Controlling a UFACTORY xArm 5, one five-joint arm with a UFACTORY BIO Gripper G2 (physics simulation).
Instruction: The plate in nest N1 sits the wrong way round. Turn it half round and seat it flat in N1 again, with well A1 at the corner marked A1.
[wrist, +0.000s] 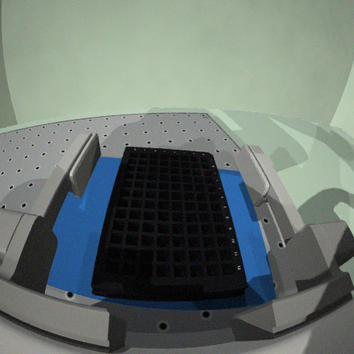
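Observation:
A black plate (172, 220) with a grid of square wells lies on the blue nest (75, 235). Small white numbers run along its right edge, with 12 at the near end. Blue shows on both sides of the plate and in a thin strip at its near end. Whether the plate is fully seated cannot be told, and no A1 mark can be read. My gripper (171, 170) is open, part-way, with one finger on each side of the plate and a gap between each finger and the plate's sides. Nothing is held between the fingers.
A grey board (50, 142) with rows of small holes lies around the nest and runs off to the back left. Its right edge slants past the right finger. A pale green surface with dark shadows (280, 142) lies beyond it on the right, and a pale green wall (175, 55) stands behind.

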